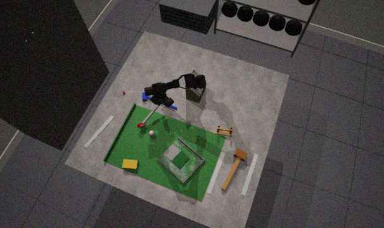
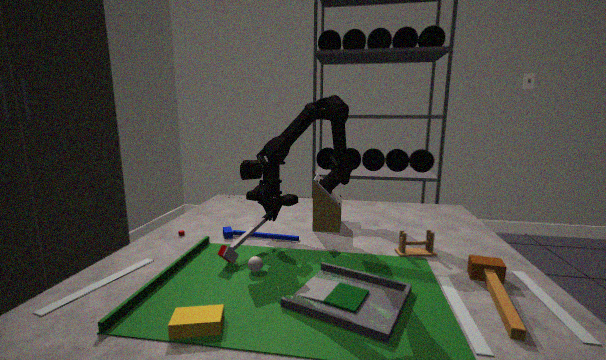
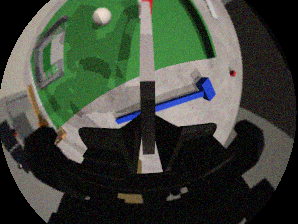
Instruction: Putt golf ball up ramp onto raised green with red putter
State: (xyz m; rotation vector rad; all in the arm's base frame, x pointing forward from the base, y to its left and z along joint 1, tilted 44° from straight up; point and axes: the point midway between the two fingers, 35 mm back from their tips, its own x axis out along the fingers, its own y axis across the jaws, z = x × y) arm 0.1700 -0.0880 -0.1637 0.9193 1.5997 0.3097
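The blue putter is 60 mm to the right of my gripper tip, 60 mm below it and 20 mm behind it. The rest, counted from my gripper tip: green mat: 310 mm ahead, 130 mm to the left, 70 mm below; white golf ball: 240 mm ahead, 50 mm below; red putter: 110 mm ahead, 40 mm to the right, 10 mm below.
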